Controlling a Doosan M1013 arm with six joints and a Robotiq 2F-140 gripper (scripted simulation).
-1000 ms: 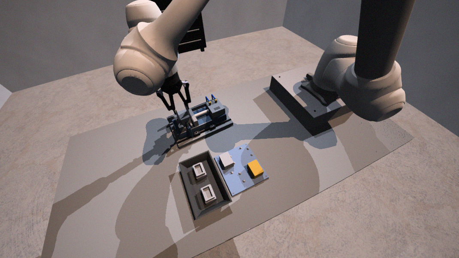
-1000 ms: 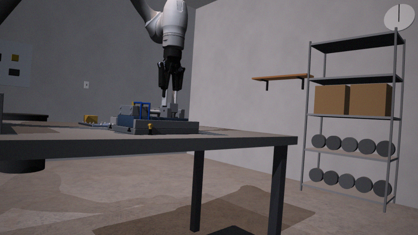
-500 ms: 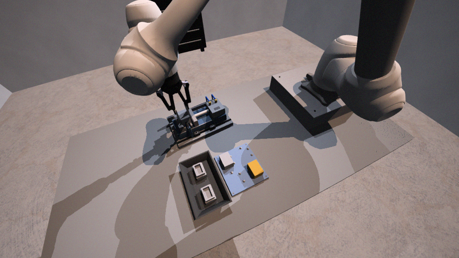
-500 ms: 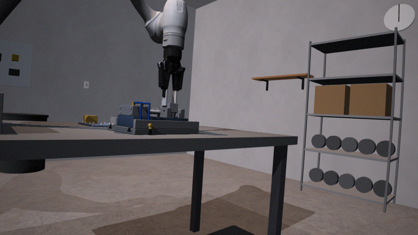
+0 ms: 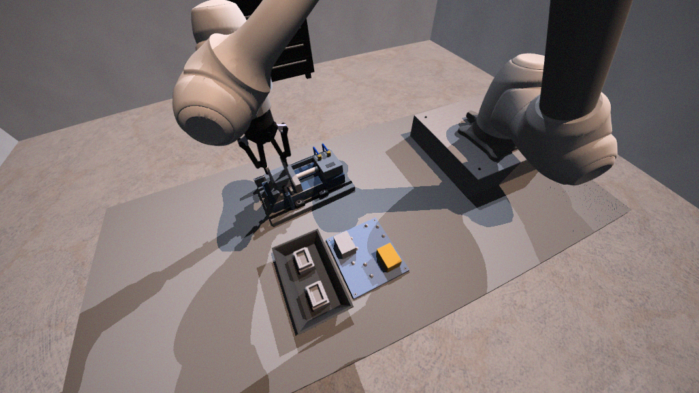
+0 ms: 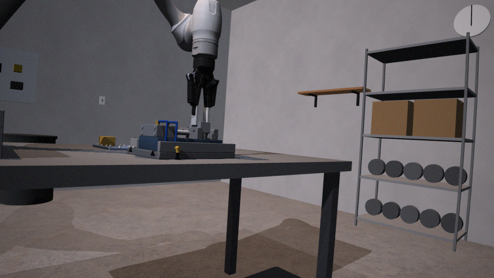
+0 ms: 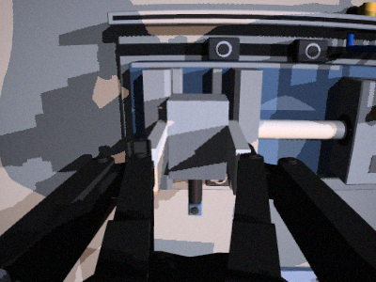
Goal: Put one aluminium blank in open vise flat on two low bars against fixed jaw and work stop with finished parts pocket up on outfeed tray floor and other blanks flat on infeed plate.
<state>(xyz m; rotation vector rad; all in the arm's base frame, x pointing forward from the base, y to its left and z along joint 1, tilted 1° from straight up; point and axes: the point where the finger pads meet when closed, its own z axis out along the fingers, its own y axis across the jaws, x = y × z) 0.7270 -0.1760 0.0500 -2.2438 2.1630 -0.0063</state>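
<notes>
The work stop is 5 cm to the left of my hand and 5 cm below it. The rest, counted from my hand: vise hose block (16 cm behind, 6 cm below, 1 cm to the right); then piston rod (9 cm behind, 6 cm below); then vise (10 cm below, 7 cm behind).
</notes>
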